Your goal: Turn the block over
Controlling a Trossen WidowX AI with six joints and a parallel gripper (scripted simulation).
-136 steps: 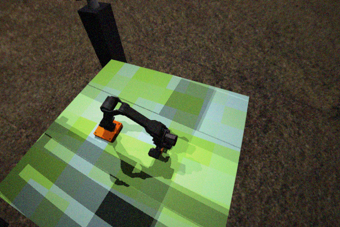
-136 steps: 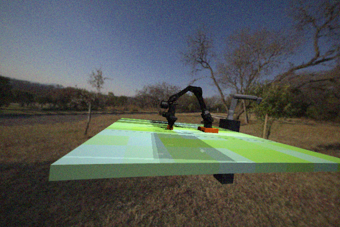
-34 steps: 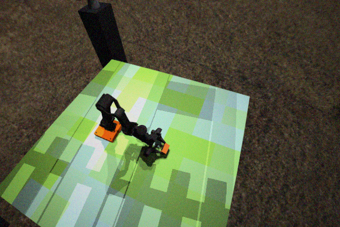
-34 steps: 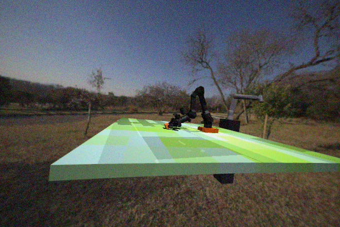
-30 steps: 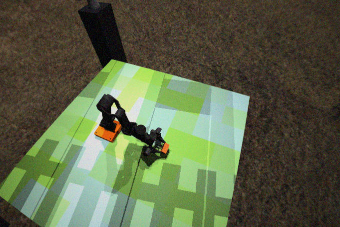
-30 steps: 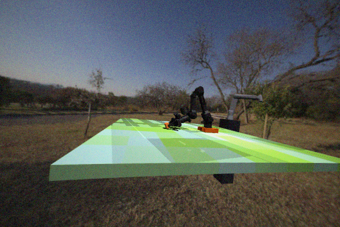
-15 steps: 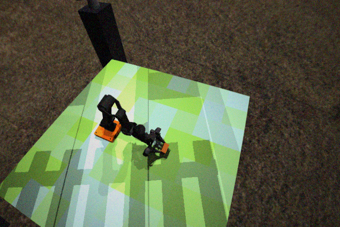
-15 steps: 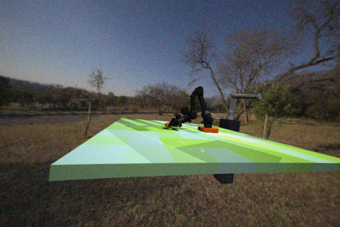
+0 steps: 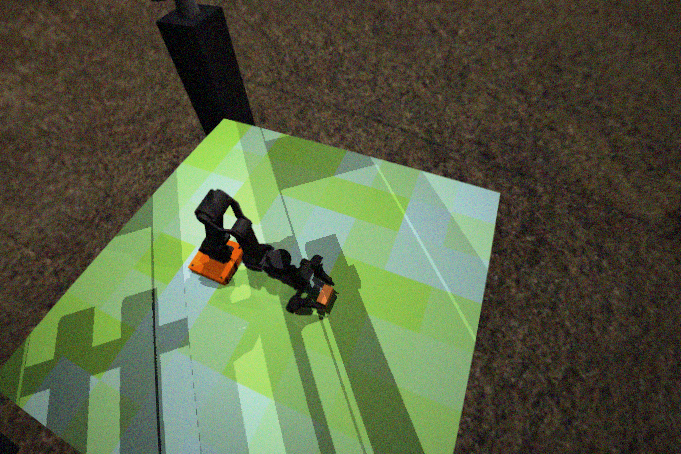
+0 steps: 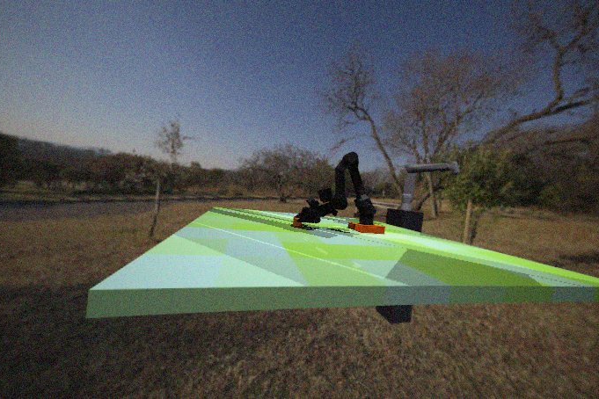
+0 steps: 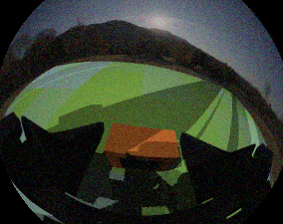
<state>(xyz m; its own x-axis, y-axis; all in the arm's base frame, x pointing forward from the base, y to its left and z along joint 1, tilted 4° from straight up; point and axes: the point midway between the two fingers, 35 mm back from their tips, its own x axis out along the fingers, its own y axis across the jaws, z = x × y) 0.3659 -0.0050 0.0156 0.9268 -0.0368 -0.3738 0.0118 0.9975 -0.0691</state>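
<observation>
Right now the orange block is 10 mm behind my gripper tip and 10 mm below it.
</observation>
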